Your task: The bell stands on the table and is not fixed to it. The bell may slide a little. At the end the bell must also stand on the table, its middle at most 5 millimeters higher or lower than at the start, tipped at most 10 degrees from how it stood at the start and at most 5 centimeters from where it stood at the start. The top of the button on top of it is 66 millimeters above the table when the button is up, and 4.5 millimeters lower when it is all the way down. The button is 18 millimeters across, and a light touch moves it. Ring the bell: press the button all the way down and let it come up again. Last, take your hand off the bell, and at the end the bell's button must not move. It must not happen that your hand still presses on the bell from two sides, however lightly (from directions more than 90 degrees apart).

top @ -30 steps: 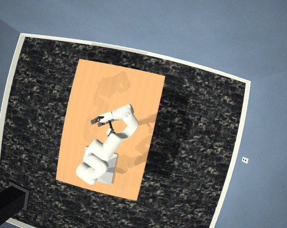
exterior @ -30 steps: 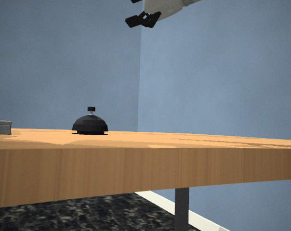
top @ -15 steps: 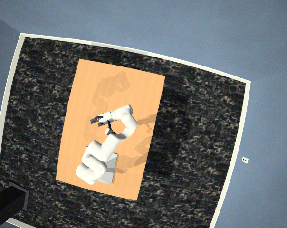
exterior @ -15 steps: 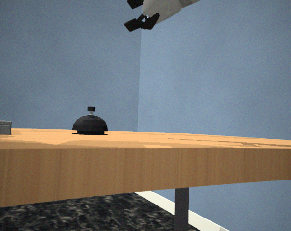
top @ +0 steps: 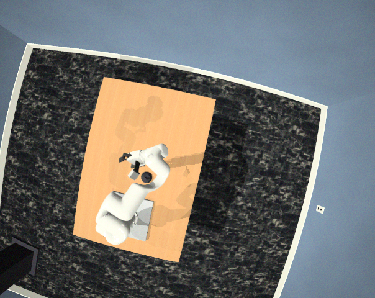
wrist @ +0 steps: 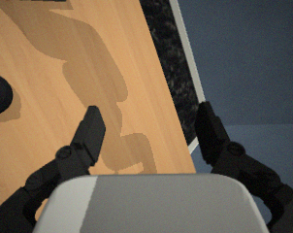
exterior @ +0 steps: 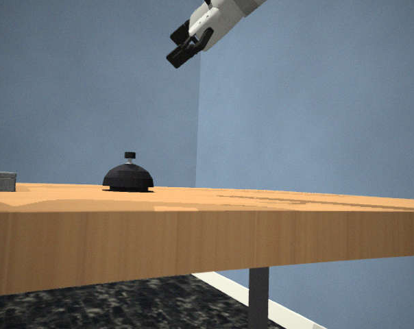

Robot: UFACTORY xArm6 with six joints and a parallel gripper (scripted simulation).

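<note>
The black button is 100 mm behind my hand, 90 mm to the right of it and 240 mm below it. Also, from my hand: black dome bell 100 mm behind, 90 mm to the right, 250 mm below.
</note>
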